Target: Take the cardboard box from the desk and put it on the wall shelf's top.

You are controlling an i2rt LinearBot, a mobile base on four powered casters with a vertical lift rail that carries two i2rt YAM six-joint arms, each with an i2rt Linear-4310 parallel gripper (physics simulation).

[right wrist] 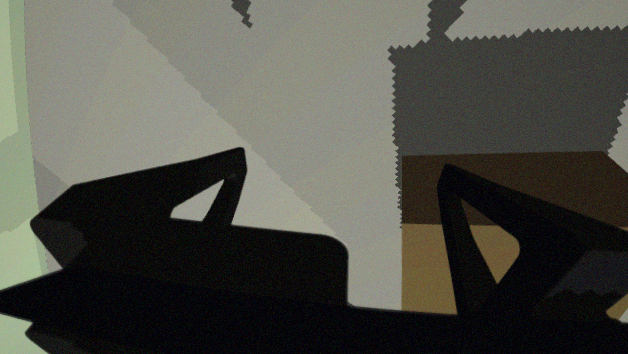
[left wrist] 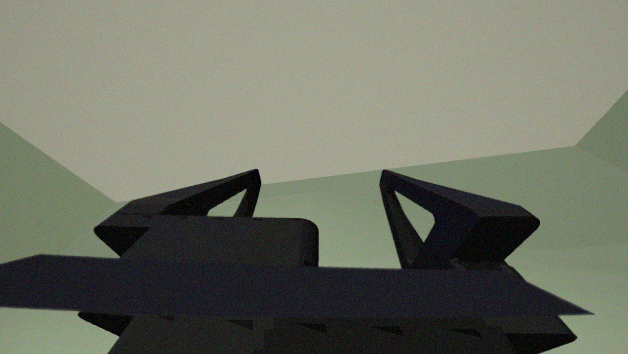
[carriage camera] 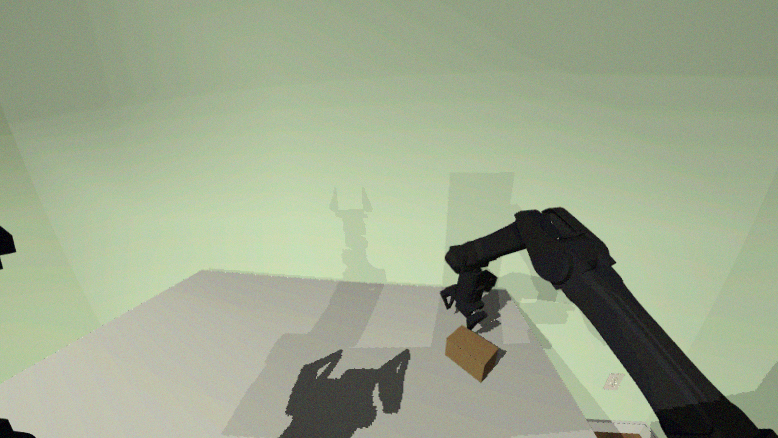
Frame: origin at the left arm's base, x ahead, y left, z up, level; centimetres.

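Seen in the pictures: left gripper, between the fingertips: (left wrist: pixel 319 176); right gripper, between the fingertips: (right wrist: pixel 341 166) (carriage camera: pixel 458 319).
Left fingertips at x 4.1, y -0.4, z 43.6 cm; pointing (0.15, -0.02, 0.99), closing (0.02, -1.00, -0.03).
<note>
Pixels of each thing's top centre, then the offset from my left fingertips to it. Level surfaces: height alone.
- brown cardboard box, centre of its top: (right wrist: pixel 517 282) (carriage camera: pixel 472 343) dx +35.2, dy -56.5, dz -52.6 cm
- grey-white desk, height of its surface: dz -59.0 cm
- small plate, centre of its top: (carriage camera: pixel 617 373) dx +61.4, dy -148.3, dz -108.3 cm
The brown cardboard box (carriage camera: pixel 469 353) (right wrist: pixel 425 265) rests on the grey-white desk (carriage camera: pixel 136 348) (right wrist: pixel 310 125), right of the picture's middle in the carriage view. My right gripper (carriage camera: pixel 460 318) (right wrist: pixel 341 166) is open and empty, pointing down close to the box's far edge. In the right wrist view its right finger overlaps the box, while desk surface shows between the fingertips; whether it touches the box I cannot tell. My left gripper (left wrist: pixel 319 176) is open and empty, with wall and ceiling behind it. The wall shelf does not show clearly in any view.
The right arm (carriage camera: pixel 615 304) reaches in from the lower right. A white-edged brown object (carriage camera: pixel 617 435) is cut off at the bottom right, beside the desk. A small plate (carriage camera: pixel 613 380) is on the green wall. Arm shadows fall on the desk and wall. Dark robot parts show at the left edge.
</note>
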